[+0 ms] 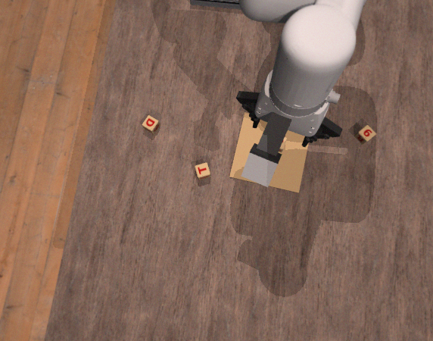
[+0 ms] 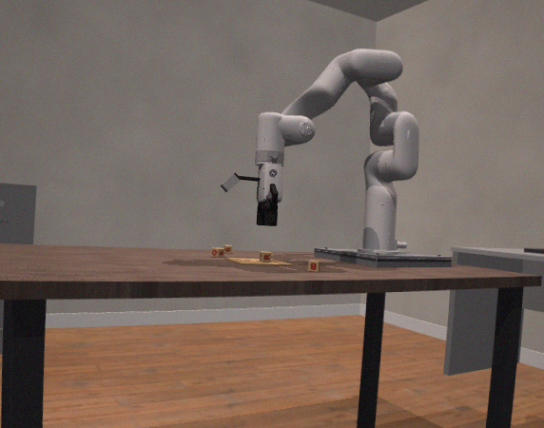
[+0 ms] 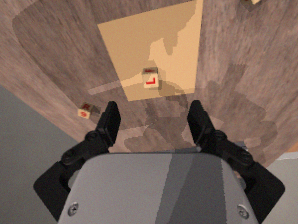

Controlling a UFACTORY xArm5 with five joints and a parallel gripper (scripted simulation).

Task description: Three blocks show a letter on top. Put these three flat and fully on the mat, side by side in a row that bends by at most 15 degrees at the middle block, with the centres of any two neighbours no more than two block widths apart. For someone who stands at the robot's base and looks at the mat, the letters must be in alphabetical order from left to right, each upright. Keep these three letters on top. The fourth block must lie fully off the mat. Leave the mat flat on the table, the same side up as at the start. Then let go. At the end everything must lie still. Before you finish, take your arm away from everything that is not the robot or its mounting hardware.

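My hand is 10 mm short of the tan mat and 110 mm above it.
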